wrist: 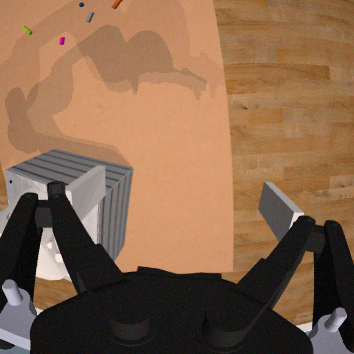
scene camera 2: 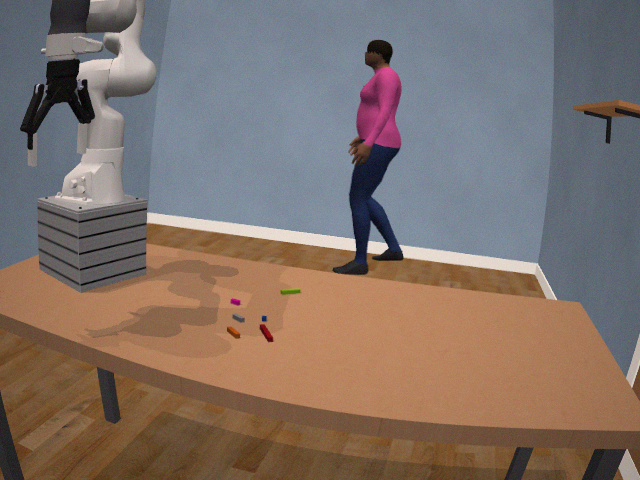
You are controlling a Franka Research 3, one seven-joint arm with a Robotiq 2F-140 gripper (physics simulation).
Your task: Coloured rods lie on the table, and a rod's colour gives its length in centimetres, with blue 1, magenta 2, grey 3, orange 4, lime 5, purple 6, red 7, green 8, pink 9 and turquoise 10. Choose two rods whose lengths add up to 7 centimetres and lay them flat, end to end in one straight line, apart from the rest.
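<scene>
A lime rod [scene camera 2: 290,291] [wrist: 27,30] lies towards the table's back, away from the others. A magenta rod [scene camera 2: 235,301] [wrist: 62,41], a grey rod [scene camera 2: 238,317] [wrist: 90,17], a small blue rod [scene camera 2: 264,318] [wrist: 81,4] and an orange rod [scene camera 2: 233,332] [wrist: 117,3] lie flat and apart. A red rod [scene camera 2: 266,332] lies in front of the blue one, not touching it; it does not show in the wrist view. My gripper [scene camera 2: 56,144] [wrist: 183,188] is open and empty, high up at the left, far from the rods.
The wooden table [scene camera 2: 439,361] [wrist: 185,150] carries the striped grey base block [scene camera 2: 113,242] [wrist: 112,220] of the arm at its left end. A person [scene camera 2: 379,113] in a pink top stands behind the table. A wall shelf [scene camera 2: 612,107] hangs at the right.
</scene>
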